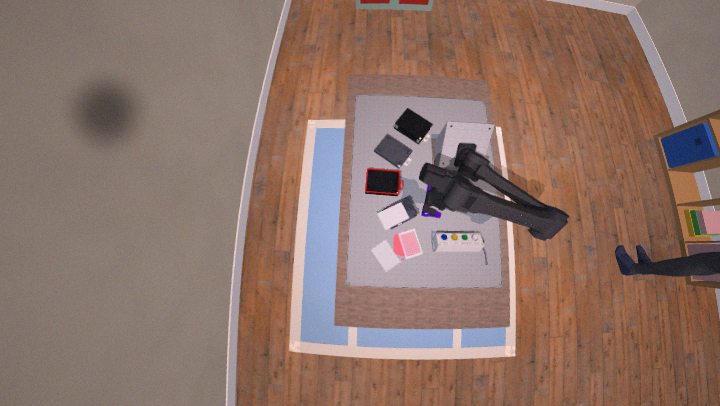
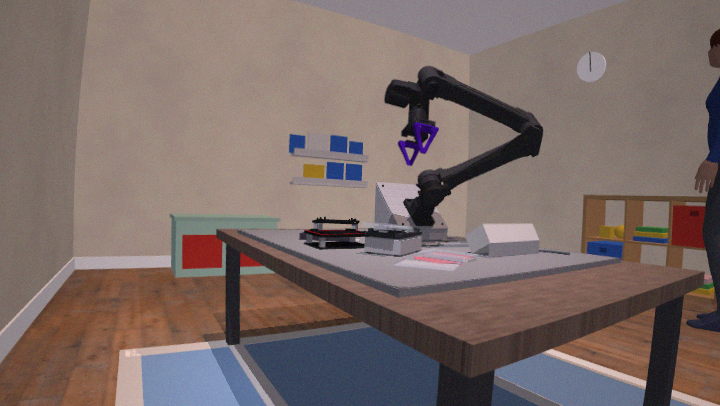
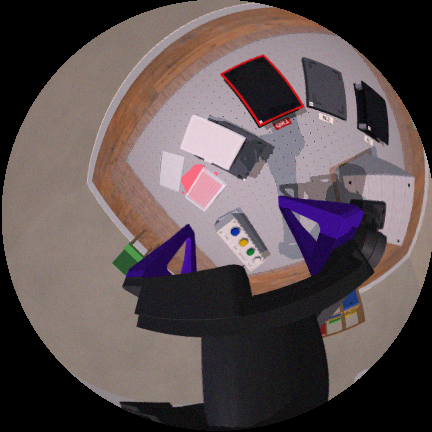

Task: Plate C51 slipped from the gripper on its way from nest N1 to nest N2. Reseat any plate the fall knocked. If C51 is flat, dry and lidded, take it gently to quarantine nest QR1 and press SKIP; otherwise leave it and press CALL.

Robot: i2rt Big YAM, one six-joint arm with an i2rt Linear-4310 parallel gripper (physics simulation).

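Seen in the pictures: gripper, fingertip midpoint: (image 1: pixel 425 204) (image 2: pixel 415 159) (image 3: pixel 233 214); arm's base at its link origin: (image 1: pixel 464 154) (image 2: pixel 418 213) (image 3: pixel 367 212).
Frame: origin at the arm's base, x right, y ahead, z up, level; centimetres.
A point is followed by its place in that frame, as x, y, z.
Plate C51, seemingly the pink well plate (image 1: pixel 409 243) {-42.9, 26.8, -8.1} (image 3: pixel 205 189) {-42.0, 26.2, -7.7}, lies on the mat beside a pink spill (image 1: pixel 398 244) {-43.5, 32.0, -8.9} (image 3: pixel 190 176) {-44.0, 32.3, -8.8}. A pale lid-like sheet (image 1: pixel 386 255) {-48.8, 37.7, -8.8} (image 3: pixel 171 171) {-48.6, 37.7, -8.8} lies apart from it. A white plate (image 1: pixel 394 215) {-30.4, 34.9, -1.6} (image 3: pixel 212 142) {-30.1, 34.8, -1.6} rests off-centre on a grey block (image 2: pixel 393 245) {-34.8, 36.6, -6.4} (image 3: pixel 255 155) {-24.2, 27.1, -3.6}, overhanging one side. Red-rimmed nest QR1 (image 1: pixel 383 181) {-13.3, 39.8, -5.1} (image 3: pixel 262 90) {-13.9, 39.0, -5.1}, grey nest N2 (image 1: pixel 392 150) {4.3, 34.9, -7.0} (image 3: pixel 324 89) {2.5, 33.7, -7.0} and a black nest, probably N1 (image 1: pixel 413 125) {17.5, 24.0, -3.8} (image 3: pixel 375 112), stand in a row. My gripper (image 2: pixel 416 157) {-28.2, 25.2, 15.8} (image 3: pixel 233 214) {-28.2, 25.2, 15.8} is open and empty, high above the mat.
The button box (image 1: pixel 457 243) {-42.8, 6.0, -1.1} (image 2: pixel 506 239) {-46.2, 8.0, -4.6} (image 3: pixel 243 240) {-39.3, 7.2, -2.4} has blue, yellow, green and white buttons. A cable lies beside it. A sloped white panel (image 1: pixel 468 132) {7.8, 0.8, 8.0} (image 3: pixel 400 200) stands by the arm's base. A person (image 1: pixel 675 264) (image 2: pixel 713 116) stands to the right, away from the table.
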